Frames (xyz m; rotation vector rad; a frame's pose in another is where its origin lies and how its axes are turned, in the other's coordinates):
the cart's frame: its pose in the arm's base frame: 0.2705 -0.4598 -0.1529 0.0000 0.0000 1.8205
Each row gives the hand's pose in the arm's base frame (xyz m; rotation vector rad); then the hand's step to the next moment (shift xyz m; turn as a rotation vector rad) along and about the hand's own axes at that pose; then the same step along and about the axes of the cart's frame.
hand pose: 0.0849 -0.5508 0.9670 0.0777 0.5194 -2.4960
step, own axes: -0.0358 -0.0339 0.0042 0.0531 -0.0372 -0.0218
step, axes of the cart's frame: 0.0390 -0.0214 0.0217 0.0241 0.0620 -0.0161
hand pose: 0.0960 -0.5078 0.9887 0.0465 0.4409 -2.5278
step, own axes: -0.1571 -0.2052 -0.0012 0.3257 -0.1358 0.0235
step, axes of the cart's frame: 0.2320 -0.0804 0.0805 0.0140 0.3527 0.0220
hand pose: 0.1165 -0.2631 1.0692 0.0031 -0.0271 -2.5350
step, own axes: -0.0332 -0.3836 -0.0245 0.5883 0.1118 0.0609
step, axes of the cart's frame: 0.3705 0.1028 -0.0324 -0.3089 0.5124 0.0654
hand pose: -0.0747 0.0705 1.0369 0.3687 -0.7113 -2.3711
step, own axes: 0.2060 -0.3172 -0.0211 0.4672 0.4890 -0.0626
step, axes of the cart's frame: 0.1411 0.2774 -0.2160 -0.6029 0.2478 0.1909
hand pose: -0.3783 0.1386 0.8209 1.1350 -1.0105 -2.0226
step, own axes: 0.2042 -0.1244 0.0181 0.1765 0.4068 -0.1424
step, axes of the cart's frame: -0.0551 0.1430 -0.1844 -0.4119 0.0020 0.2175
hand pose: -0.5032 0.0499 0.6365 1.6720 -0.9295 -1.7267
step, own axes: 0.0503 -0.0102 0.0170 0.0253 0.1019 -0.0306
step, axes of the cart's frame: -0.0261 0.0269 -0.0390 -0.0873 0.0003 0.0659
